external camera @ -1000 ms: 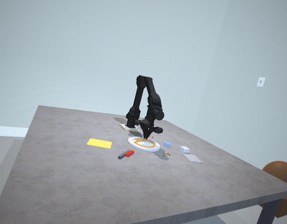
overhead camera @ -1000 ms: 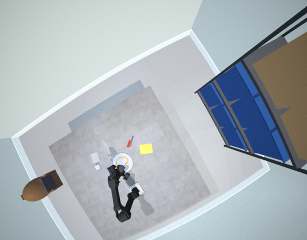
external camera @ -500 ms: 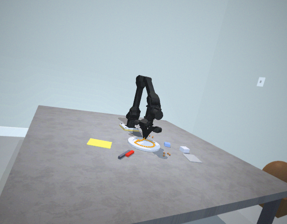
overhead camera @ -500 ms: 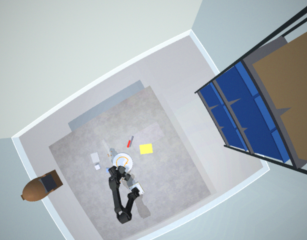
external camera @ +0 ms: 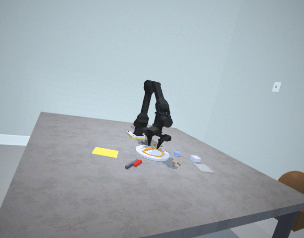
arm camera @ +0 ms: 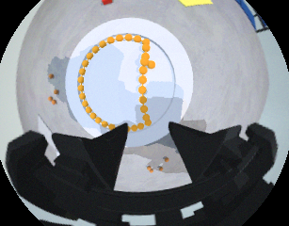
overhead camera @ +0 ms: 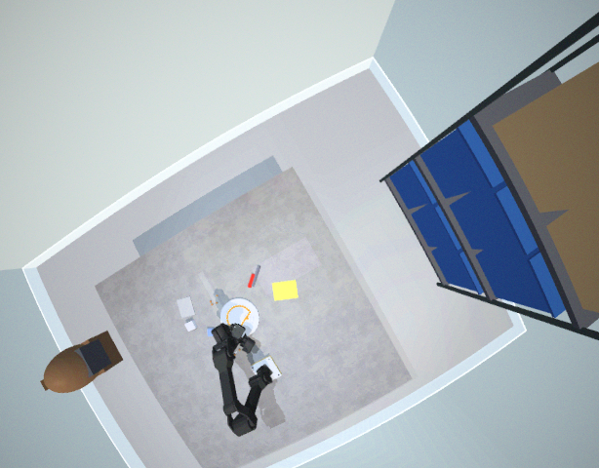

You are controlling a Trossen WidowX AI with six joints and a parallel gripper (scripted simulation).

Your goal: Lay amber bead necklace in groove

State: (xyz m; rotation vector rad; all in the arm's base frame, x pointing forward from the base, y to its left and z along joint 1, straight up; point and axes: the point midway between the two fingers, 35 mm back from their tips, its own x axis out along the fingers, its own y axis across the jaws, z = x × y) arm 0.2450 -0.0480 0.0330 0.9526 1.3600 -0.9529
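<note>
The round white bead board is 50 mm ahead of my gripper tip, 40 mm to the right of it and 10 mm below it. The rest, counted from my gripper tip: white block 180 mm ahead, 190 mm to the left; then blue block 90 mm ahead, 130 mm to the left, 10 mm below; then grey tool 160 mm ahead, 230 mm to the right, 10 mm below.
</note>
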